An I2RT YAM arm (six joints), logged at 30 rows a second.
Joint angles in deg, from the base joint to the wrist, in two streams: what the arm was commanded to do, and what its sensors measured. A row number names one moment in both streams.
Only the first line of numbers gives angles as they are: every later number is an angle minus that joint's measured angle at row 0.
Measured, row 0: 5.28 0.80 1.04 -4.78 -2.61 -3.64
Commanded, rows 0 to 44: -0.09 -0.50 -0.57 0.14 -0.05 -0.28; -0.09 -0.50 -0.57 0.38 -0.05 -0.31; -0.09 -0.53 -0.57 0.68 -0.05 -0.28; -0.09 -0.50 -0.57 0.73 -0.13 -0.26; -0.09 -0.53 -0.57 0.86 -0.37 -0.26; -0.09 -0.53 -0.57 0.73 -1.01 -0.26; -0.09 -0.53 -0.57 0.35 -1.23 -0.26; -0.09 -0.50 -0.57 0.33 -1.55 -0.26; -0.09 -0.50 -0.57 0.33 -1.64 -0.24; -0.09 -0.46 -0.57 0.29 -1.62 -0.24; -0.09 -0.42 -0.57 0.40 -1.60 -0.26; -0.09 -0.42 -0.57 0.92 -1.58 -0.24; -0.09 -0.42 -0.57 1.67 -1.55 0.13; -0.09 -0.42 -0.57 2.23 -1.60 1.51; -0.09 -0.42 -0.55 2.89 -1.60 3.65; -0.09 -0.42 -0.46 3.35 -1.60 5.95; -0.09 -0.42 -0.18 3.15 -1.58 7.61; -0.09 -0.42 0.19 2.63 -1.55 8.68; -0.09 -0.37 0.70 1.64 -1.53 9.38; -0.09 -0.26 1.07 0.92 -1.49 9.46; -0.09 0.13 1.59 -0.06 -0.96 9.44; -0.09 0.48 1.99 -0.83 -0.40 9.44; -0.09 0.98 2.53 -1.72 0.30 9.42; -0.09 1.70 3.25 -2.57 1.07 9.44; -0.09 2.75 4.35 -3.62 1.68 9.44; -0.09 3.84 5.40 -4.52 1.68 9.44; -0.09 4.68 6.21 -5.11 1.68 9.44; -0.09 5.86 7.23 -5.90 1.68 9.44; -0.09 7.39 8.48 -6.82 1.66 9.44; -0.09 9.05 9.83 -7.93 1.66 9.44; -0.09 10.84 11.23 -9.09 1.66 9.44; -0.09 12.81 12.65 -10.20 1.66 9.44; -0.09 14.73 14.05 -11.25 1.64 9.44; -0.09 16.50 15.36 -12.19 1.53 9.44; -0.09 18.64 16.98 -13.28 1.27 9.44; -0.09 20.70 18.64 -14.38 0.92 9.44; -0.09 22.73 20.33 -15.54 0.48 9.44; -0.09 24.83 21.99 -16.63 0.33 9.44; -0.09 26.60 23.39 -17.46 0.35 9.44; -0.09 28.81 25.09 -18.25 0.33 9.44; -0.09 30.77 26.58 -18.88 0.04 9.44; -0.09 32.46 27.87 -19.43 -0.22 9.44; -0.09 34.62 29.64 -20.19 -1.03 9.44; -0.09 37.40 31.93 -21.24 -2.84 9.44; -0.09 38.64 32.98 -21.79 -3.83 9.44
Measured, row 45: 0.00 34.36 27.76 -20.54 -0.37 9.22
